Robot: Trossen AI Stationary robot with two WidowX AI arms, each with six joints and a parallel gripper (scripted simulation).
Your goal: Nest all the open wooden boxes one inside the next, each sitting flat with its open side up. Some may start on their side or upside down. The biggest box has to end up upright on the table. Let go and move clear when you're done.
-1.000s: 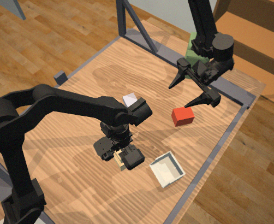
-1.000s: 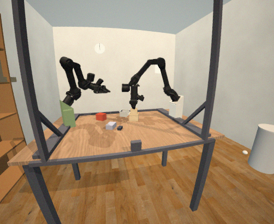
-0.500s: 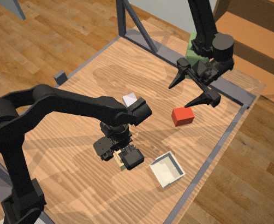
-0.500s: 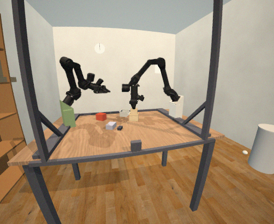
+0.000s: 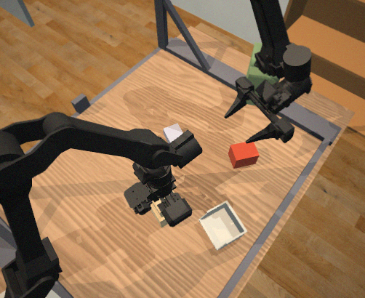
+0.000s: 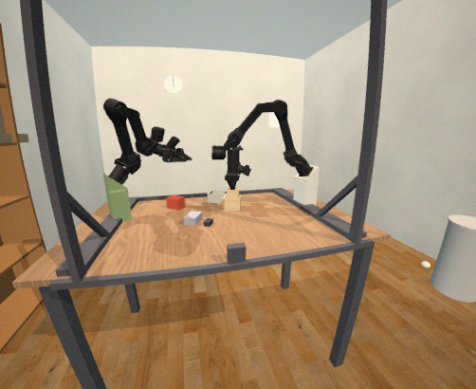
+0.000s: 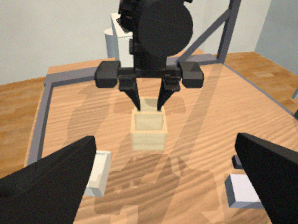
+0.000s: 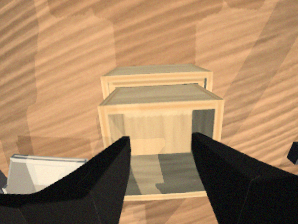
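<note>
Right now the small tan wooden box is 50 mm below my right hand. The rest, counted from my right hand: white box 160 mm ahead, 100 mm below, 60 mm to the left; small dark block 180 mm behind, 140 mm to the left, 110 mm below; medium tan wooden box 100 mm below.
</note>
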